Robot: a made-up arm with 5 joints.
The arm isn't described. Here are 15 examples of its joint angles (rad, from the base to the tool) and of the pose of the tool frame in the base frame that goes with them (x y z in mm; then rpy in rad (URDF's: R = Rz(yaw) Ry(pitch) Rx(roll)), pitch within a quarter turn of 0, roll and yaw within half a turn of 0).
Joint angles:
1: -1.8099 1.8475 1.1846 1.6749 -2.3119
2: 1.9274 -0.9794 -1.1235 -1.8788 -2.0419
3: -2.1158 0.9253 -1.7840 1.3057 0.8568
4: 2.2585 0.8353 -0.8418 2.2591 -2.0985
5: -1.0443 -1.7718 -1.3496 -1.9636 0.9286
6: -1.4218 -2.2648 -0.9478 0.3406 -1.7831
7: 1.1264 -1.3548 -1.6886 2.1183 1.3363
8: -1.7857 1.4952 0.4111 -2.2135 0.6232
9: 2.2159 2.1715 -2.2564 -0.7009 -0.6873
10: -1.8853 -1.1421 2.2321 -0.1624 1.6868
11: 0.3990 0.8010 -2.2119 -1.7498 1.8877
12: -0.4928 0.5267 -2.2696 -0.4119 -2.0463
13: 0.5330 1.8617 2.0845 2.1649 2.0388
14: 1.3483 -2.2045 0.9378 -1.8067 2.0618
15: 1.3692 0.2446 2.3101 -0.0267 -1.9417
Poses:
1: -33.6 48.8 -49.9 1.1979 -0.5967 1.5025
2: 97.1 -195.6 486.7 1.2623 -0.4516 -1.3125
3: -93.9 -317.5 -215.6 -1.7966 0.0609 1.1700
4: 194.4 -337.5 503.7 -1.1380 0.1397 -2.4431
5: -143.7 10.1 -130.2 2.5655 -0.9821 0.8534
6: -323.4 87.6 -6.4 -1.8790 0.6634 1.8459
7: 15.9 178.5 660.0 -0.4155 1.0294 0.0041
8: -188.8 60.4 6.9 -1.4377 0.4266 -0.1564
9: 144.0 -66.0 243.4 0.4160 0.7426 -2.7689
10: -55.4 14.7 -245.9 2.0789 -1.1491 2.0534
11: -344.5 -316.2 368.6 -2.0162 0.0024 2.1906
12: -265.6 -177.7 212.4 -2.3929 -0.5923 -0.7448
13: -26.3 8.1 608.9 2.0209 -0.9466 -3.0336
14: 300.9 -113.8 622.3 0.3153 0.9100 -0.4680
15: 48.8 -210.9 535.4 0.8231 0.5251 -1.7774
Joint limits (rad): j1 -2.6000..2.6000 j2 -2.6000..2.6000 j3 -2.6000..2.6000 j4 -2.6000..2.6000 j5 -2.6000..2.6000
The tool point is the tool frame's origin. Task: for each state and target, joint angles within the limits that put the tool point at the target. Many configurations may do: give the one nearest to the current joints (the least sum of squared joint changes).
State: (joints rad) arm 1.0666 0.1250 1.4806 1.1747 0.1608
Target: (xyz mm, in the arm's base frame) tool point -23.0 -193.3 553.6
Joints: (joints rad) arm 1.1677 -0.4052 1.3103 1.0016 0.5669
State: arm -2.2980 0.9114 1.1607 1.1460 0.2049
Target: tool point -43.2 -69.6 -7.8
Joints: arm -2.2873 1.2258 1.5976 1.5136 0.2211
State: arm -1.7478 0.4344 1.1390 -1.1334 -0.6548
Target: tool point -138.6 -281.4 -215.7
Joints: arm -2.1622 0.7845 0.9629 -0.7869 -0.5868
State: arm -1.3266 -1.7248 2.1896 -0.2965 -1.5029
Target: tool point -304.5 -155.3 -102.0
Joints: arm -1.2485 -1.4246 2.5538 0.6298 -1.4252
